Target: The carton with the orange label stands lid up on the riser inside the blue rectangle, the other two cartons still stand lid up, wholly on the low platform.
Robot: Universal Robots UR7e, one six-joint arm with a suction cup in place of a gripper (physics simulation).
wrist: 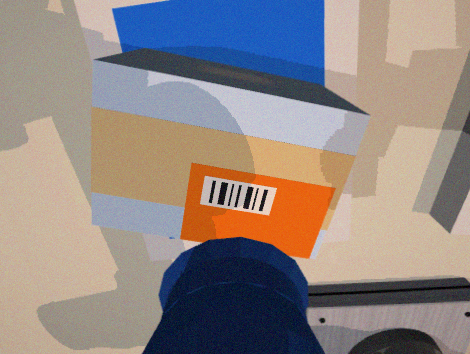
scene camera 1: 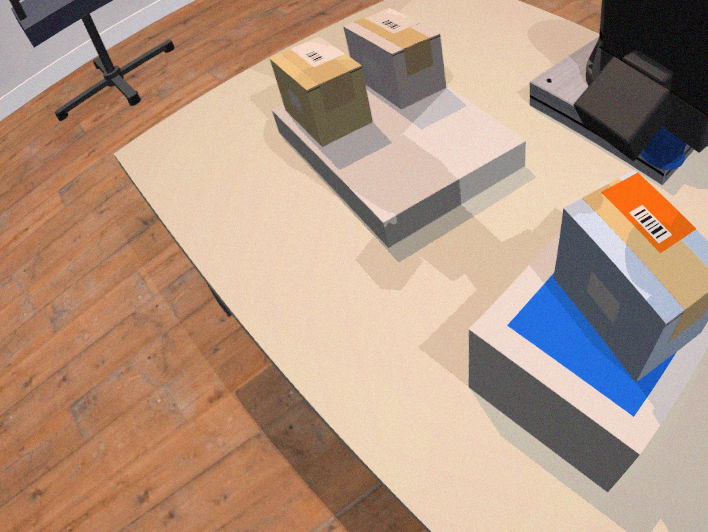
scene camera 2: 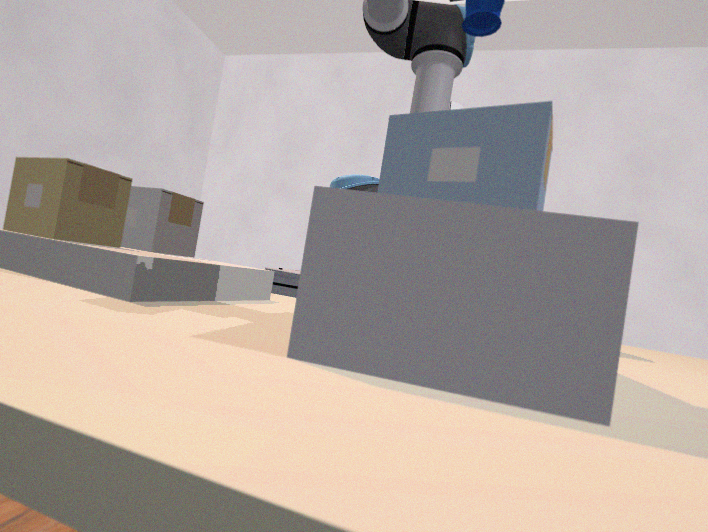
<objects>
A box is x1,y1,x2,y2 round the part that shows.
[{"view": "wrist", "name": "suction cup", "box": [142,237,324,353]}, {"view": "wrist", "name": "carton with orange label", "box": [91,48,370,258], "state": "on a riser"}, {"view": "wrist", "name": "riser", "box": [74,0,358,260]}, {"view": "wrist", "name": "low platform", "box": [429,111,469,234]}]
</objects>
